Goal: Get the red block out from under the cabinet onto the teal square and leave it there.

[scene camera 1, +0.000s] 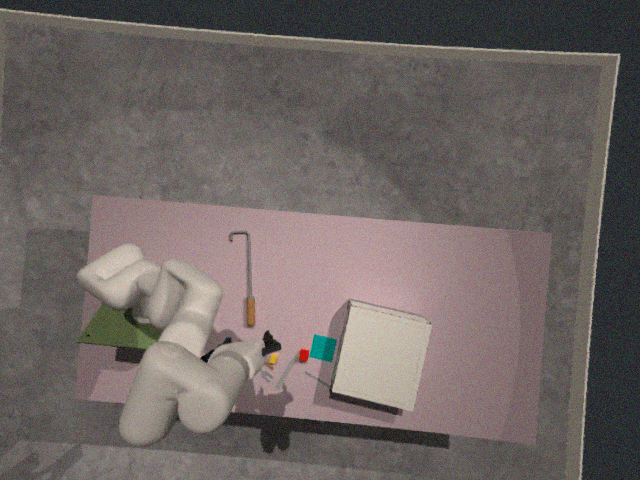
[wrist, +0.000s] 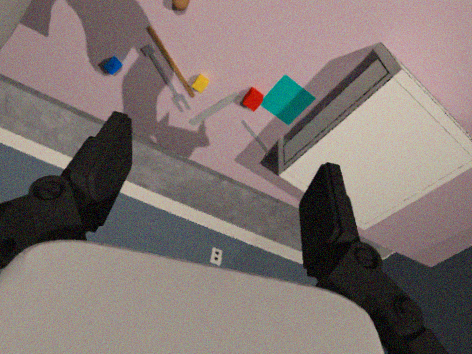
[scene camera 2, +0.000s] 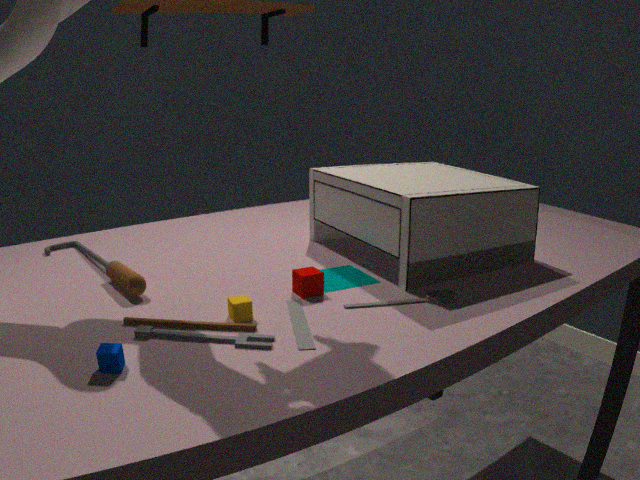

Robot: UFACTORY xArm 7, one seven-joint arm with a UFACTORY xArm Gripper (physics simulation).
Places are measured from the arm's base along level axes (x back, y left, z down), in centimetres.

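Pixels of known places: gripper, fingertip midpoint: (scene camera 1: 249, 340) (wrist: 223, 162).
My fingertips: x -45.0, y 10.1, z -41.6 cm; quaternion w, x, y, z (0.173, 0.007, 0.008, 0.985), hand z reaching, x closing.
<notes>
For each thing: its top centre in the pictures, then the offset to it from my fingertips. "spot": a spot on its surface instead.
- red block, top centre: (scene camera 2: 307, 271) (wrist: 252, 102) (scene camera 1: 303, 356) dy -20.4, dx -12.7, dz +49.7 cm
- teal square, surface spot: (scene camera 2: 351, 277) (wrist: 290, 108) (scene camera 1: 327, 351) spot: dy -17.8, dx -21.4, dz +52.9 cm
- white cabinet, top centre: (scene camera 2: 424, 175) (wrist: 379, 167) (scene camera 1: 381, 358) dy -11.8, dx -40.1, dz +39.4 cm
- yellow block, top centre: (scene camera 2: 239, 299) (wrist: 199, 86) dy -24.2, dx -1.1, dz +50.4 cm
- blue block, top centre: (scene camera 2: 108, 348) (wrist: 110, 67) dy -31.8, dx +17.4, dz +50.4 cm
- brown stick, top centre: (scene camera 2: 186, 321) (wrist: 172, 64) dy -24.2, dx +6.2, dz +52.2 cm
- grey forked tool, top centre: (scene camera 2: 201, 333) (wrist: 166, 81) dy -28.4, dx +5.6, dz +52.1 cm
- flat grey strip, top centre: (scene camera 2: 299, 322) (wrist: 213, 109) (scene camera 1: 286, 372) dy -29.0, dx -7.0, dz +52.8 cm
- thin rod, top centre: (scene camera 2: 402, 297) (wrist: 260, 144) (scene camera 1: 322, 383) dy -30.1, dx -21.9, dz +52.1 cm
The red block (scene camera 1: 303, 355) (scene camera 2: 308, 282) (wrist: 253, 99) stands on the pink table, outside the cabinet. It is right beside the teal square (scene camera 1: 323, 348) (scene camera 2: 351, 277) (wrist: 287, 100), at the edge or corner facing away from the cabinet, and looks off the square. The white cabinet (scene camera 1: 382, 356) (scene camera 2: 465, 222) (wrist: 385, 150) stands on the far side of the square, and its shadow covers part of the square. My gripper (wrist: 223, 162) is wide open and empty, high above the table. It does not show in the scene camera 2 view.
A hooked rod with a wooden handle (scene camera 1: 250, 312) (scene camera 2: 125, 279), yellow block (scene camera 2: 240, 308) (wrist: 200, 83), blue block (scene camera 2: 110, 358) (wrist: 113, 65), brown stick (scene camera 2: 189, 324), grey forked tool (scene camera 2: 191, 337) and flat grey strip (scene camera 2: 300, 325) (wrist: 215, 108) lie around. A thin rod (scene camera 2: 387, 303) reaches to the cabinet's near corner.
</notes>
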